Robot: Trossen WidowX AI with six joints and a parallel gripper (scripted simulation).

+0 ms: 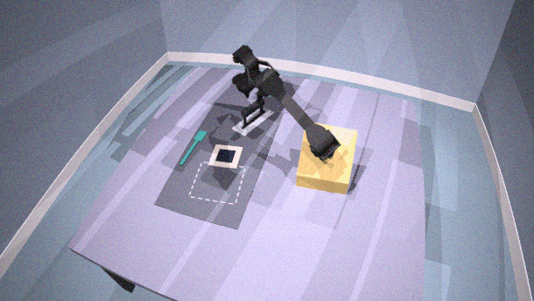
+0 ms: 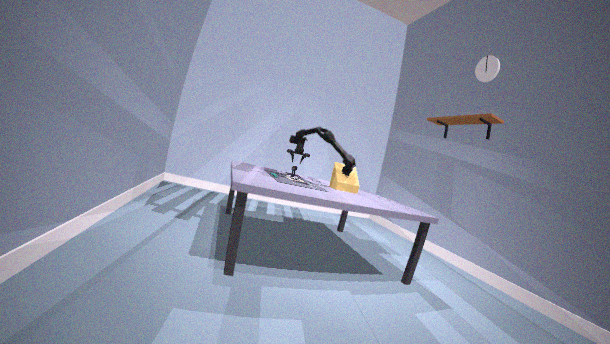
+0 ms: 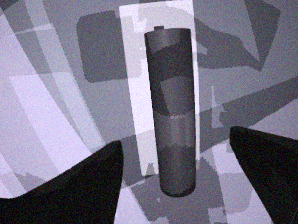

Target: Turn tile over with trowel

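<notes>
The grey mat is 24 cm to the left of my gripper tip, 13 cm below it and 3 cm ahead of it. Round my gripper tip: tile: 24 cm to the left, 11 cm below, 1 cm ahead; teal trowel: 23 cm to the left, 17 cm ahead, 11 cm below.
</notes>
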